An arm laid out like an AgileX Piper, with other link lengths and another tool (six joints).
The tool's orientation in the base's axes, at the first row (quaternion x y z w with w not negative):
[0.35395 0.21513 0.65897 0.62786]
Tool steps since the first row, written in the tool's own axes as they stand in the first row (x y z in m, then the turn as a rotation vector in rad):
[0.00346 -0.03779 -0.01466 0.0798 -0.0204 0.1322]
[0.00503 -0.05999 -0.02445 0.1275 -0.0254 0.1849]
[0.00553 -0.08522 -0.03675 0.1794 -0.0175 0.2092]
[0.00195 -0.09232 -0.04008 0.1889 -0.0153 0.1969]
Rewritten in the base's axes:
[0.01485 0.01025 -0.03646 0.1143 0.0593 0.0877]
[0.02269 0.01600 -0.05874 0.1583 0.0982 0.1280]
[0.03068 0.02148 -0.08509 0.1729 0.1442 0.1599]
[0.03289 0.01935 -0.09315 0.1627 0.1552 0.1553]

